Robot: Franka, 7 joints.
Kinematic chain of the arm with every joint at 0, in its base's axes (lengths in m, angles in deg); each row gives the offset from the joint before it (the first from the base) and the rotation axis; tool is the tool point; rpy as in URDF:
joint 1: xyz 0 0 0.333 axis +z
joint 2: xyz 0 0 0 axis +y
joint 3: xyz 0 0 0.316 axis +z
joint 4: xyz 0.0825 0 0 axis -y
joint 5: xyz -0.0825 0 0.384 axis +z
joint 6: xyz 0 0 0 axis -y
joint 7: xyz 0.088 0 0 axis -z
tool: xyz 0 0 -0.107 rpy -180 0 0
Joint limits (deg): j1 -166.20..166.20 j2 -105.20..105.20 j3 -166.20..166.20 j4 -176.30..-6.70 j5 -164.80..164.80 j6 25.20..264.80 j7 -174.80..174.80
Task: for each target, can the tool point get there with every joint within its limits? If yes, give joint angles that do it. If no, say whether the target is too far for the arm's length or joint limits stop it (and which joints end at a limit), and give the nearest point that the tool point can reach.
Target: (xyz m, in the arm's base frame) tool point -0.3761 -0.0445 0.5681
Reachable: yes | joints -112.76 -64.48 -54.30 -151.10 -45.85 167.65 112.40
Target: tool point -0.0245 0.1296 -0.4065
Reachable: no: joint limits stop it (at a limit: joint 2) | nearest point -0.0276 0.1459 -0.3434 | short by 0.065 m
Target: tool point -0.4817 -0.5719 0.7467
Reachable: yes | joints 61.77 -72.42 43.05 -24.87 129.48 143.73 60.55
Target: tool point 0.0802 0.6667 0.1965
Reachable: yes | joints 46.24 55.63 36.59 -89.01 -118.28 179.00 -139.57
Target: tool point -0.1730 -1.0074 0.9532
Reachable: no: too far | nearest point -0.1241 -0.7229 0.7780 | short by 0.338 m
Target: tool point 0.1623 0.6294 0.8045
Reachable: yes | joints -71.57 -41.80 118.15 -38.32 -60.16 95.69 -120.72
